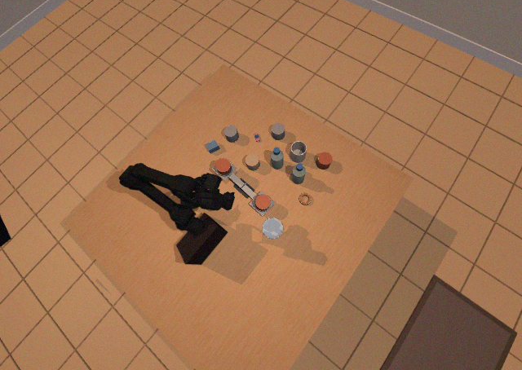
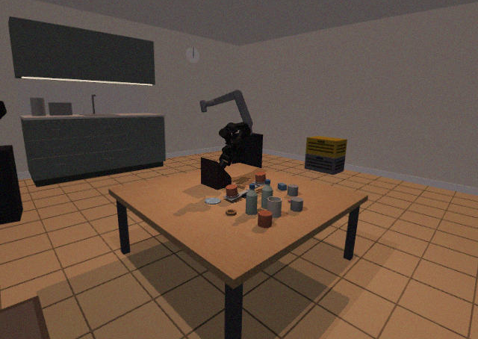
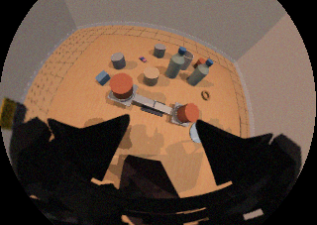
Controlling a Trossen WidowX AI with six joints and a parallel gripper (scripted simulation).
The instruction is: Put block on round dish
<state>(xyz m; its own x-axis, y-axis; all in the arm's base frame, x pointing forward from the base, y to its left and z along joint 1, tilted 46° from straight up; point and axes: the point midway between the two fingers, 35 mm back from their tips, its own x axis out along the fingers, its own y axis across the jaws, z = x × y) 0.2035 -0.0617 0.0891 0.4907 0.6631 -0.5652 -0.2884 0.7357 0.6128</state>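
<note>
My gripper tip is 190 mm above the grey block, 110 mm to the left of it and 90 mm short of it. Round my gripper tip: grey balance (200 mm below, 80 mm ahead, 20 mm to the left); then blue block (320 mm to the left, 210 mm below, 110 mm ahead); then pale blue round dish (230 mm to the right, 230 mm below, 50 mm ahead).
</note>
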